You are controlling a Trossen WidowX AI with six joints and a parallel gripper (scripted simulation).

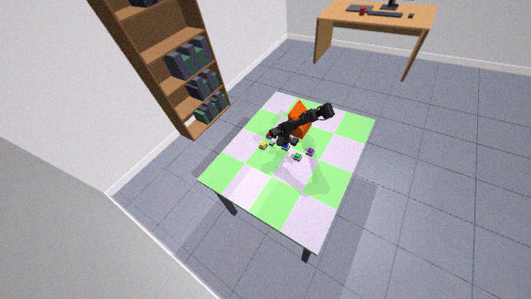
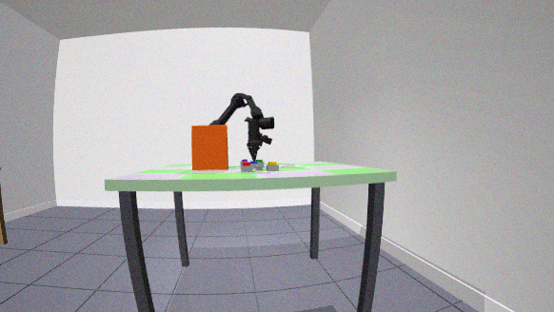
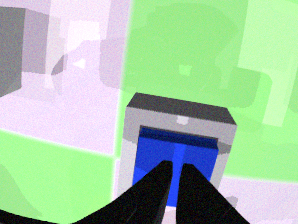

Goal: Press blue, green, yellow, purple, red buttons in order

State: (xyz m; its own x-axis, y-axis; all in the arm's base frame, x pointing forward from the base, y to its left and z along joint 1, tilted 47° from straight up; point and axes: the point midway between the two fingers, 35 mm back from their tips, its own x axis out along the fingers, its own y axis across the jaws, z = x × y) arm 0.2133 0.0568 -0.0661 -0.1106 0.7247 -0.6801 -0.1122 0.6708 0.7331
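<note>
The blue button is 1 cm below my gripper tip. Also, from my gripper tip: small grey block 2 cm ahead, 11 cm to the right, 3 cm below; then yellow button 8 cm ahead, 15 cm to the right; then green button 2 cm ahead, 12 cm to the left.
</note>
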